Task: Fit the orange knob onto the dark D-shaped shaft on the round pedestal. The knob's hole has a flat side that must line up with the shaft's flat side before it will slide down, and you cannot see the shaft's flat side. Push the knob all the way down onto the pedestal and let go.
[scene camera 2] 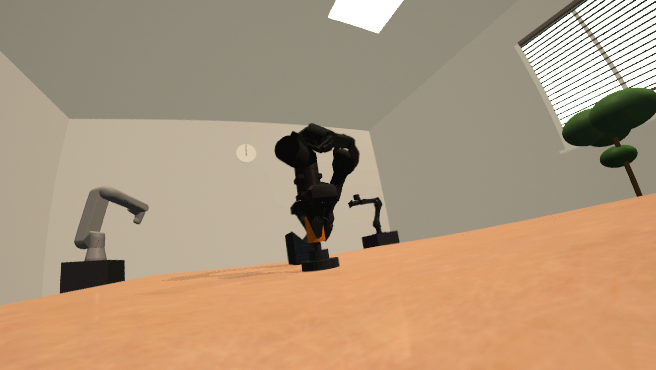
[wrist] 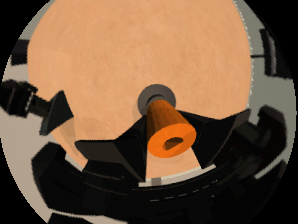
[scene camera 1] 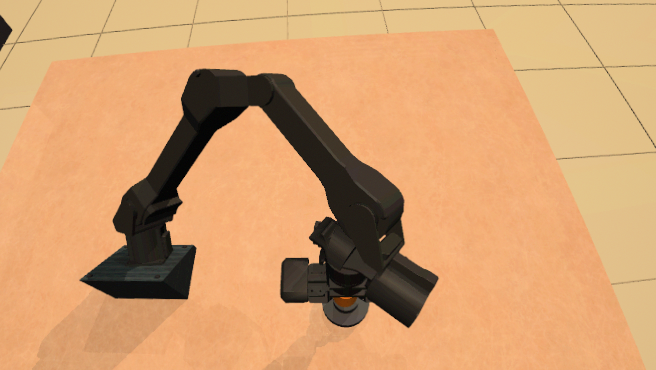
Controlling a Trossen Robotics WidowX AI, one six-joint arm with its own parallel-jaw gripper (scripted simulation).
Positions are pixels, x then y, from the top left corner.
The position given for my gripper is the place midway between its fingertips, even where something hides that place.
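Labels:
My gripper [scene camera 1: 345, 293] grips an orange knob [wrist: 169, 134].

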